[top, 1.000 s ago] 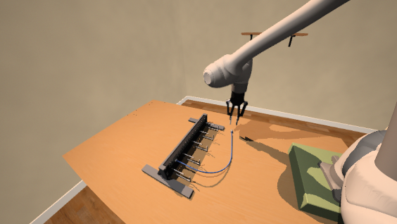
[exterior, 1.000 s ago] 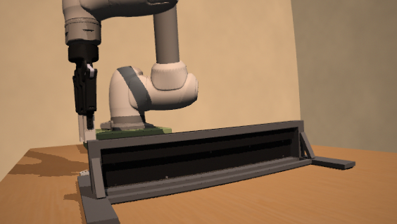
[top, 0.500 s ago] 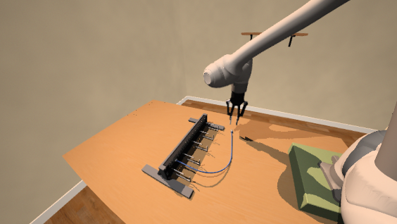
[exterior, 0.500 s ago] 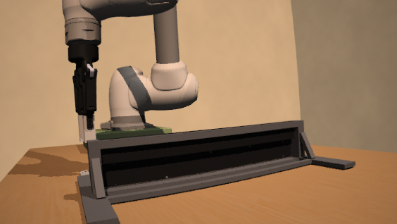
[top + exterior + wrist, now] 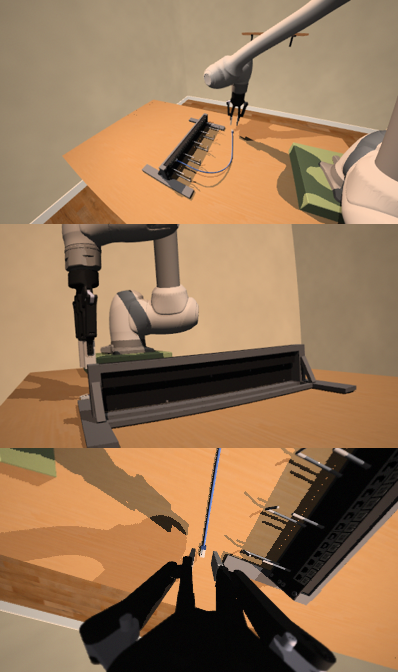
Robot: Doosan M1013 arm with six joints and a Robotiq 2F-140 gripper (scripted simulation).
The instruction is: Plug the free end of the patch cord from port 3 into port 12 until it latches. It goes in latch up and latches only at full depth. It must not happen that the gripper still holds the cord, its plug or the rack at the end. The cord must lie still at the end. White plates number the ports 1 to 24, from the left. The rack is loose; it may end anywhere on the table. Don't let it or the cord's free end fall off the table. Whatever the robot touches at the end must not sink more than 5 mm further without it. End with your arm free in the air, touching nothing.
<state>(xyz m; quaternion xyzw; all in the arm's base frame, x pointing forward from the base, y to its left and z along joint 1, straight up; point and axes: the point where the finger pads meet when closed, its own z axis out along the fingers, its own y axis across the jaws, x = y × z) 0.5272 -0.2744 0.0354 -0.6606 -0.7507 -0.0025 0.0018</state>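
My hand is 20 mm to the left of the plug and 100 mm above it.
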